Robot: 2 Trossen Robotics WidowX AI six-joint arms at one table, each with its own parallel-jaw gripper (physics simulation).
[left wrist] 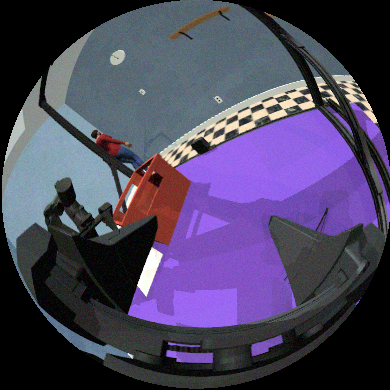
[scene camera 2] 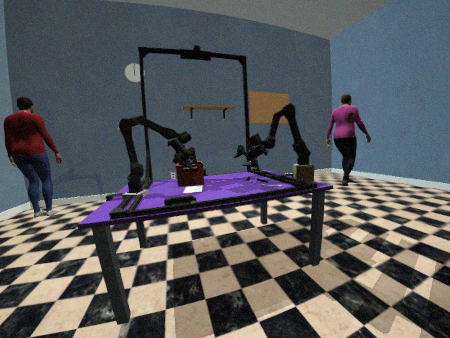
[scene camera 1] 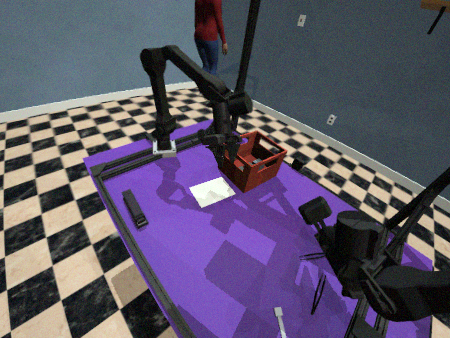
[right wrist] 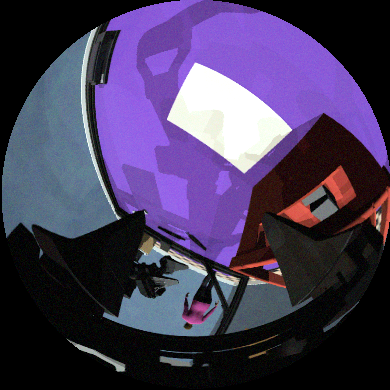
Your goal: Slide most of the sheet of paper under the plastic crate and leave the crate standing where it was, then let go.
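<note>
The white sheet of paper lies flat on the table, beside the crate, with a narrow strip of table between their edges. The red plastic crate stands upright. My right gripper is open and empty at the crate's left side in scene camera 1; one finger overlaps the crate in the right wrist view. My left gripper is open and empty, apart from the crate and paper. Its fingers are hard to make out in scene camera 1.
A long black object lies near the table's edge. Thin dark tools lie by the left arm, and a thin light tool lies near the bottom. A small black object is behind the crate.
</note>
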